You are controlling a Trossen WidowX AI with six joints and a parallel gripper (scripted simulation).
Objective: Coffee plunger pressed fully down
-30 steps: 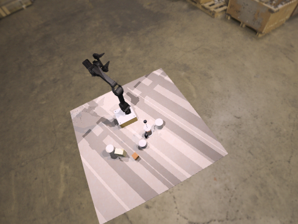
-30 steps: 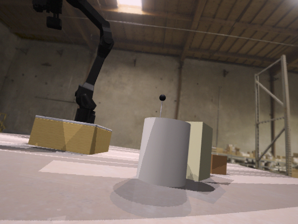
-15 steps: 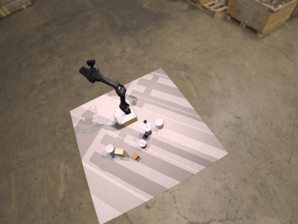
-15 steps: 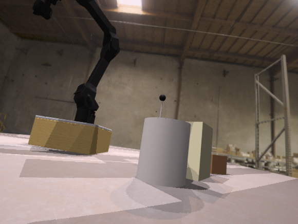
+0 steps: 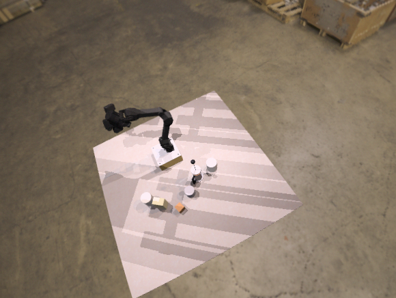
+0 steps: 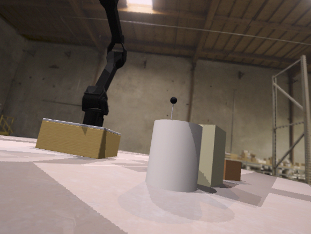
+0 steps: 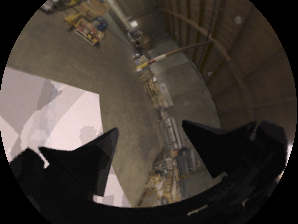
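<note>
The coffee press lies 41 cm ahead of my gripper tip, 43 cm to the left of it and 38 cm below it. Also, from my gripper tip: cream box (52 cm ahead, 12 cm to the left, 46 cm below); orange cube (59 cm ahead, 25 cm to the left, 49 cm below).
</note>
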